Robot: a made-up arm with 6 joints. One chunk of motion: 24 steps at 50 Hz.
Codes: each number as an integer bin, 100 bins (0 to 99) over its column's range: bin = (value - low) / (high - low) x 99, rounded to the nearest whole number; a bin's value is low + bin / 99 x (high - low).
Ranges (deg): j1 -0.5..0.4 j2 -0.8..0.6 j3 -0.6..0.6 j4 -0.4..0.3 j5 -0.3..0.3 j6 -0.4..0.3
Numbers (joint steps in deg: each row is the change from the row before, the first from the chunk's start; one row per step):
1: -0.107 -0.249 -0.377 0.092 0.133 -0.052
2: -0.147 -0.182 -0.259 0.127 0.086 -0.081
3: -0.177 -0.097 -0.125 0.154 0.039 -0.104
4: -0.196 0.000 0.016 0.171 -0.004 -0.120
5: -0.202 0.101 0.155 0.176 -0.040 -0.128
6: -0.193 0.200 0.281 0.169 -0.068 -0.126
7: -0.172 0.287 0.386 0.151 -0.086 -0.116
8: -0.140 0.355 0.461 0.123 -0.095 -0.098
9: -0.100 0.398 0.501 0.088 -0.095 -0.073
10: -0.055 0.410 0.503 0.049 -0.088 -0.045
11: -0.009 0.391 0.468 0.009 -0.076 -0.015
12: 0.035 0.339 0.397 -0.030 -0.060 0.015
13: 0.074 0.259 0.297 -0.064 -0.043 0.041
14: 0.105 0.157 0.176 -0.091 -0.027 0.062
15: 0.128 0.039 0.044 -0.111 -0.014 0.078
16: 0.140 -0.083 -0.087 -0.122 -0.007 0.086
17: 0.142 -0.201 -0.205 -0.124 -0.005 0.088
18: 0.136 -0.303 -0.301 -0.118 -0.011 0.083
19: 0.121 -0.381 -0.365 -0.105 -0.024 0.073
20: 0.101 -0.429 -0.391 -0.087 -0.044 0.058
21: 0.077 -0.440 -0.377 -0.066 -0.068 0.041
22: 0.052 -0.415 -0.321 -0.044 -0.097 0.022
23: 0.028 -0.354 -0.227 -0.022 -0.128 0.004
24: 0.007 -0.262 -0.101 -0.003 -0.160 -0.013
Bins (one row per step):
1: 43 39 18 70 71 49
2: 39 44 28 75 64 45
3: 36 50 39 78 56 42
4: 33 57 51 81 49 40
5: 33 64 62 81 43 38
6: 34 71 73 80 38 39
7: 36 77 81 78 35 40
8: 40 82 88 74 34 43
9: 44 85 91 69 34 46
10: 49 86 91 64 35 50
11: 54 84 88 58 37 54
12: 59 81 82 52 40 59
13: 63 75 74 48 42 62
14: 67 68 64 44 45 65
15: 69 59 53 41 47 68
16: 70 51 42 39 48 69
17: 71 42 33 39 49 69
18: 70 35 25 40 48 68
19: 68 30 19 42 46 67
20: 66 26 17 44 42 65
21: 63 25 18 47 38 62
22: 61 27 23 50 33 60
23: 58 32 31 53 28 57
24: 56 38 41 56 23 55

